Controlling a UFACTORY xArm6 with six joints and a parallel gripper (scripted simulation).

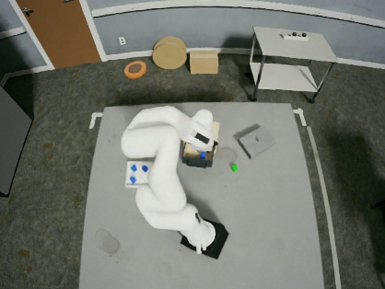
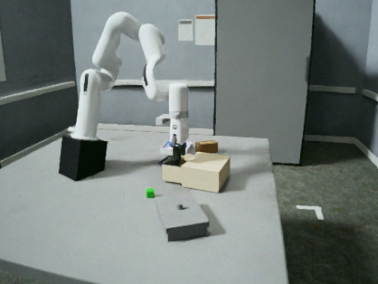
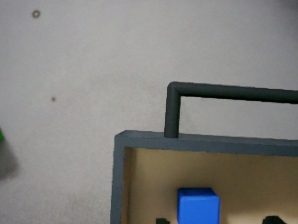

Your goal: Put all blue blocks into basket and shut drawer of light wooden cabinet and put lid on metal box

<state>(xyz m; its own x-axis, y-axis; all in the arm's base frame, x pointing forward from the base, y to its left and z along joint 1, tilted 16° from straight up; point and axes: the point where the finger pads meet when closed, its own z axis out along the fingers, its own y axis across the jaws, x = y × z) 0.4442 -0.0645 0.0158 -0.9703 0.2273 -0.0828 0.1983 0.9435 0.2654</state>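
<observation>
Now: the dark-rimmed drawer 80 mm below my hand, 20 mm to the left of it and 10 mm ahead of it. Also, from my hand: lid 320 mm to the right, 70 mm below, 50 mm ahead; then light wooden cabinet 70 mm below, 60 mm ahead, 10 mm to the left; then green block 170 mm to the right, 100 mm below, 90 mm behind.
</observation>
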